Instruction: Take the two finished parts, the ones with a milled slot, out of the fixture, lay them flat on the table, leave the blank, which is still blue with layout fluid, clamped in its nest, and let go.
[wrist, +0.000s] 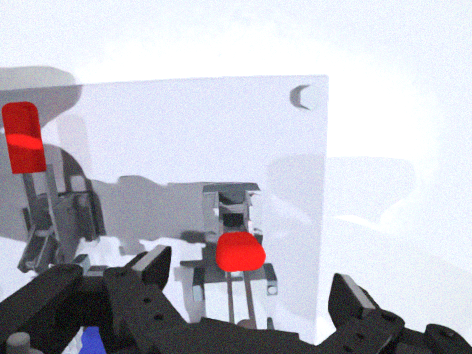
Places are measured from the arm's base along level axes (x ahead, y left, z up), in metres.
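Pixels of known places: gripper, fingertip midpoint: (249, 277).
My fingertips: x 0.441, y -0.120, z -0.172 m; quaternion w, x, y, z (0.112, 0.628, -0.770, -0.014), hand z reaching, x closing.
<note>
Ahead of a thing's pixels: the offset from my fingertips to its middle. "spot": to the spot under its first point. Level surfaces: height alone.
My gripper (249, 277) is open and empty at the bottom of the wrist view. Its fingers stand on either side of the right clamp's red handle {spot: 0.038 m ahead, 0.006 m left, 0.041 m up} (240, 251), which shows foreshortened, nearly end-on. A pale finished part {0.055 m back, 0.008 m left, 0.036 m down} (215, 300) lies in the nest below this clamp, under the clamp's arm; its slot cannot be made out and its lower end is hidden by the gripper. A corner of the blue blank {0.063 m back, 0.118 m left, 0.041 m down} (92, 340) shows at the bottom left, mostly hidden by the gripper. The other finished part does not show.
The grey fixture plate {0.010 m back, 0.117 m left, 0.060 m down} (200, 130) spans the middle, with a bolt {0.089 m ahead, 0.047 m right, 0.048 m down} (303, 97) near its upper right corner. The left clamp's red handle {0.077 m ahead, 0.115 m left, 0.021 m down} (22, 137) points away toward the top, above its grey linkage {spot: 0.029 m ahead, 0.121 m left, 0.032 m down} (45, 220). White table {0.067 m down} (400, 125) lies beyond the plate's right edge.
</note>
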